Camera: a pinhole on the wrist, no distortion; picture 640 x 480 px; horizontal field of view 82.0 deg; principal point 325.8 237.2 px. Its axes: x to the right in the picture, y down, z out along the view. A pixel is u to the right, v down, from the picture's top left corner.
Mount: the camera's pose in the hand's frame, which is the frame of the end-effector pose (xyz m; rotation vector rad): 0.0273 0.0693 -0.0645 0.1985 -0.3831 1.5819
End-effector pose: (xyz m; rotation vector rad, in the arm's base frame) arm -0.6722 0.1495 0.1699 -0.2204 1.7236 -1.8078
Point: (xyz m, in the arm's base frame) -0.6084 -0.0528 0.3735
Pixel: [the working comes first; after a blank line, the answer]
In the camera's frame: -0.1271 -0.0041 0.3675

198 233
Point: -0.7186 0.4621 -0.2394
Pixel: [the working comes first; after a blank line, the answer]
In the camera's frame: 0.1995 0.0681 -0.3680

behind the camera
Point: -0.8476 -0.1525 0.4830
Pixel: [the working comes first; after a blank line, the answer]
In the camera's frame: -0.3197 -0.2083 0.3872

22 39
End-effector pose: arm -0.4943 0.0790 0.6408 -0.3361 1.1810 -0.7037
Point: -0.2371 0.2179 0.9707
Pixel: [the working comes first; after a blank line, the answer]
In the camera's frame: 0.0909 0.2555 0.4366

402 453
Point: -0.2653 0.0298 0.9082
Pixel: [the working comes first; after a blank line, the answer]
In the camera's frame: -0.0322 0.0976 0.4346

299 320
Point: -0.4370 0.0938 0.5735
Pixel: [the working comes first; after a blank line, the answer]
In the camera's frame: 0.0311 -0.0341 0.0821

465 84
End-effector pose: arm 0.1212 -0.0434 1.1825 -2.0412 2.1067 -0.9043
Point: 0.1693 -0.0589 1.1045
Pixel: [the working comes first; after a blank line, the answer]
In the camera's frame: -0.0128 0.0268 0.1764

299 293
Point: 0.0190 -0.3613 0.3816
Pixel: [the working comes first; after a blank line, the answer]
In the camera's frame: 0.6576 -0.1064 0.5880

outside the picture
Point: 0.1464 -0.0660 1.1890
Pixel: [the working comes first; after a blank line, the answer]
In the camera's frame: -0.0587 -0.0016 0.1070

124 232
